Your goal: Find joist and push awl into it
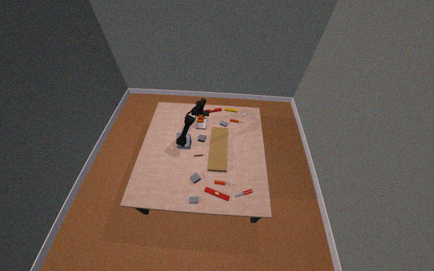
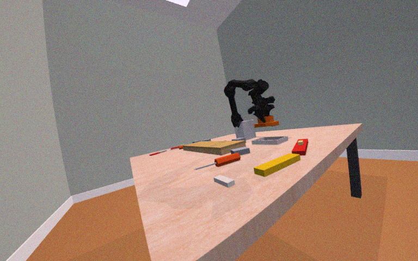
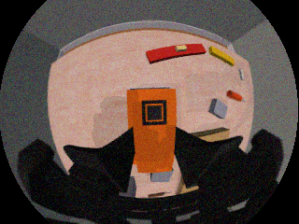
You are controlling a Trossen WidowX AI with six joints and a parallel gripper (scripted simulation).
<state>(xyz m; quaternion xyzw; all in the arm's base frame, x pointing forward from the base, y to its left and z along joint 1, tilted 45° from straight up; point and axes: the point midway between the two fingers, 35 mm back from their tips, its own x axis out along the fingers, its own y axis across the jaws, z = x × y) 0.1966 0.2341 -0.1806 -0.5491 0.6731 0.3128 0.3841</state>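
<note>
My gripper tip is 110 mm above the grey tray. Also, from my gripper tip: yellow bar 370 mm ahead, 200 mm to the left, 110 mm below; then square indicator 30 mm above, 20 mm to the left; then stud finder 20 mm above, 10 mm to the left.
</note>
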